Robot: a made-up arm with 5 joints.
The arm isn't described. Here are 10 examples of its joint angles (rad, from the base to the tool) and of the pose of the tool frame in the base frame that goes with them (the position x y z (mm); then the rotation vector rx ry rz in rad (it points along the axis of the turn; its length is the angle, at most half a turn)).
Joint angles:
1: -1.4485 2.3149 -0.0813 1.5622 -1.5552
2: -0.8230 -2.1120 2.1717 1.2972 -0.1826
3: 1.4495 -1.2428 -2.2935 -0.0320 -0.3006
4: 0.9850 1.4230 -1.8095 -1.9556 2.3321
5: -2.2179 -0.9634 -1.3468 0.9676 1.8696
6: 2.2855 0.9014 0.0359 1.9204 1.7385
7: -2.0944 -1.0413 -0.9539 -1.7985 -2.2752
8: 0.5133 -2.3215 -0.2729 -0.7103 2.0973
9: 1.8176 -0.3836 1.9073 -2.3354 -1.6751
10: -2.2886 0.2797 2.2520 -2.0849 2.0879
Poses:
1: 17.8 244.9 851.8 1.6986 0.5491 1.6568
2: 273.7 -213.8 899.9 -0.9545 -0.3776 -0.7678
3: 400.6 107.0 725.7 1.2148 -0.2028 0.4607
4: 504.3 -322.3 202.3 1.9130 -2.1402 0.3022
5: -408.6 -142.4 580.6 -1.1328 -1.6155 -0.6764
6: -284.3 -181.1 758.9 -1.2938 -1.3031 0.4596
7: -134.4 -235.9 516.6 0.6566 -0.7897 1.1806
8: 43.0 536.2 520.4 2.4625 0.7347 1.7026
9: -285.4 -175.3 227.3 1.4538 -2.2619 0.1146
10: 138.2 241.8 -51.2 -1.0423 1.9544 1.5320
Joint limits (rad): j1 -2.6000..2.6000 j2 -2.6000..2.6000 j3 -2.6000..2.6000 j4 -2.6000..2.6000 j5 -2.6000..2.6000
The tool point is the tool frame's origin. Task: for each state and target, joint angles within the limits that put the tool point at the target. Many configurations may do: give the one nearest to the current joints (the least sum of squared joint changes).
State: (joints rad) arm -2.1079 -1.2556 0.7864 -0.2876 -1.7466
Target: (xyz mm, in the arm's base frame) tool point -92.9 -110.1 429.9
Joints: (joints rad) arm -2.4638 -2.0620 0.0988 -0.3462 -2.4049
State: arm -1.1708 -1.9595 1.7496 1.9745 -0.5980
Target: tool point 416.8 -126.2 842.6
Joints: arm -1.4265 -2.3131 1.9839 1.9983 -0.2445
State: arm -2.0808 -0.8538 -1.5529 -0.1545 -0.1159
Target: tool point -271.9 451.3 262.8
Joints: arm -1.2769 -0.4834 -0.8560 -0.0478 -0.1758
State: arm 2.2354 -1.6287 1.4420 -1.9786 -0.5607
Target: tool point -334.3 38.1 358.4
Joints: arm 2.0558 -1.6215 1.8244 -1.4207 -1.0874
